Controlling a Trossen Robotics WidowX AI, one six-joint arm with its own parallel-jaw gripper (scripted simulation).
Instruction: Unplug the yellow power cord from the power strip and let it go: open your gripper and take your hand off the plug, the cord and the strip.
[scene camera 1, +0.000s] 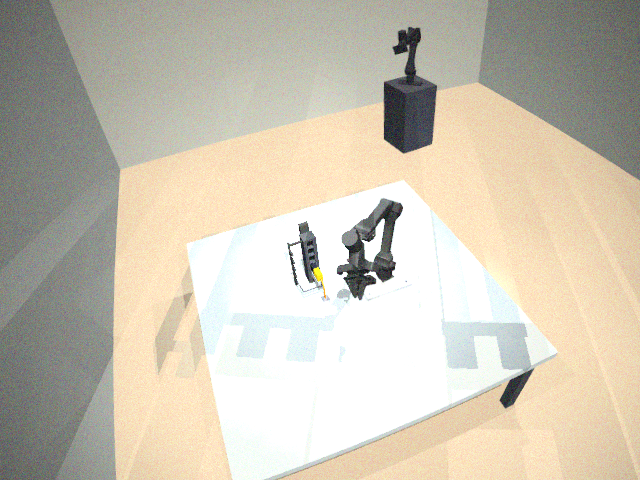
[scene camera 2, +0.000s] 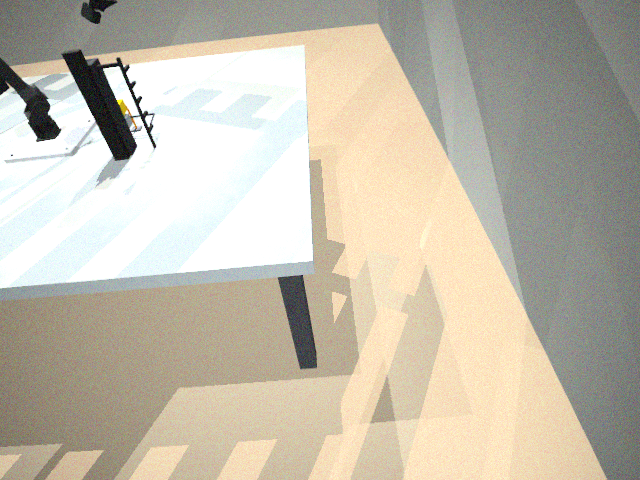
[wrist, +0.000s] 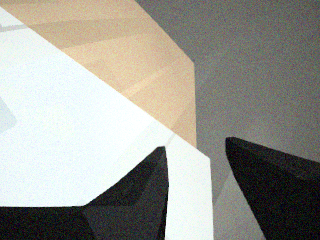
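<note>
The gripper (scene camera 1: 357, 299) is visible in the scene, and the wrist view (wrist: 195, 149) shows it as well.
</note>
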